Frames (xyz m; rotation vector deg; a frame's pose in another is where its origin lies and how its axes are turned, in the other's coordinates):
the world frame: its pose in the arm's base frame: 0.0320 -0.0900 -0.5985 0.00 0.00 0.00
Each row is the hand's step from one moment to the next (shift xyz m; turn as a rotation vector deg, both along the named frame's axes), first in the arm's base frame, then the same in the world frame.
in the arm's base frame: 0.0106 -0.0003 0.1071 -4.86 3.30 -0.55
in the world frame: 0.0106 -0.0003 0.1071 -4.86 3.30 -0.55
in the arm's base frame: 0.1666 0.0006 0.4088 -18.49 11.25 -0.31
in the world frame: 0.1666 0.0006 0.4088 -18.49 11.25 -0.31
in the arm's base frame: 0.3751 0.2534 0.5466 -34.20 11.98 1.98
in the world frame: 0.3751 0.2534 0.5466 -34.20 11.98 1.98
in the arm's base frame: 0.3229 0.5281 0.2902 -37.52 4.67 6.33
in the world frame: 0.3229 0.5281 0.2902 -37.52 4.67 6.33
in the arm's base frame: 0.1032 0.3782 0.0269 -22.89 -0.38 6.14
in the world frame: 0.1032 0.3782 0.0269 -22.89 -0.38 6.14
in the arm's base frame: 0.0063 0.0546 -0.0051 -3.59 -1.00 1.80
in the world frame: 0.0063 0.0546 -0.0051 -3.59 -1.00 1.80
